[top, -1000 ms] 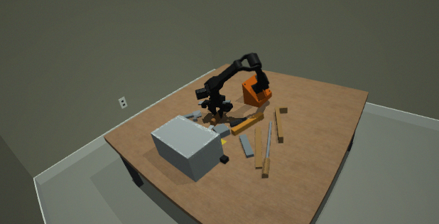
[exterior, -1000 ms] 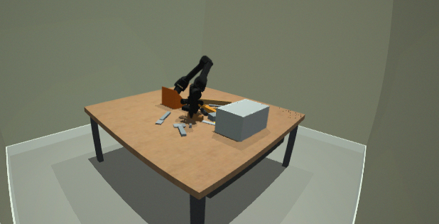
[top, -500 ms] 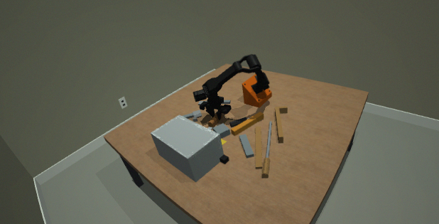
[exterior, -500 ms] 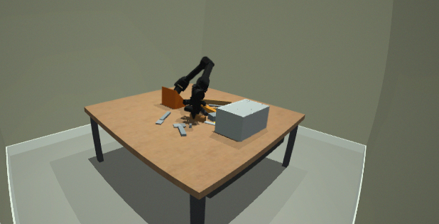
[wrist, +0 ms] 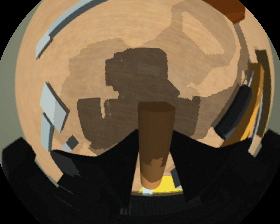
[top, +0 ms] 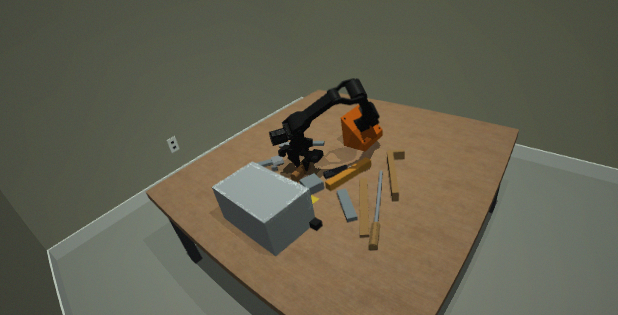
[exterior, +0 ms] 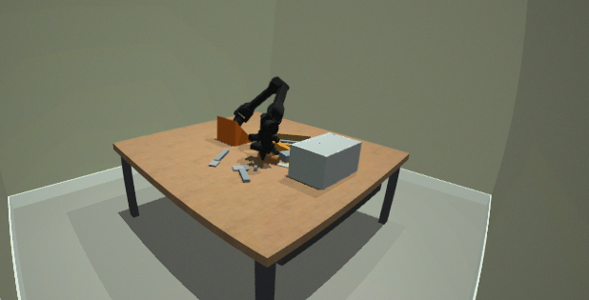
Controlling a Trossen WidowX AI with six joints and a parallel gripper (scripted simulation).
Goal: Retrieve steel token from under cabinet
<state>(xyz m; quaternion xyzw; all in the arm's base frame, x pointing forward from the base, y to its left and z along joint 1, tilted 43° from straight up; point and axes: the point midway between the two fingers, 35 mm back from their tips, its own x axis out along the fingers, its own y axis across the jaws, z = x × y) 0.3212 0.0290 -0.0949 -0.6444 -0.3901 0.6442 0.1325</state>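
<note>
My gripper tip is 50 mm short of the grey block, 110 mm to the right of it and 10 mm below it. Also, from my gripper tip: wooden stick: 10 mm ahead, 340 mm to the left; then orange bar: 90 mm behind, 180 mm to the left, 10 mm above; then grey t-piece: 60 mm ahead, 180 mm to the right.
</note>
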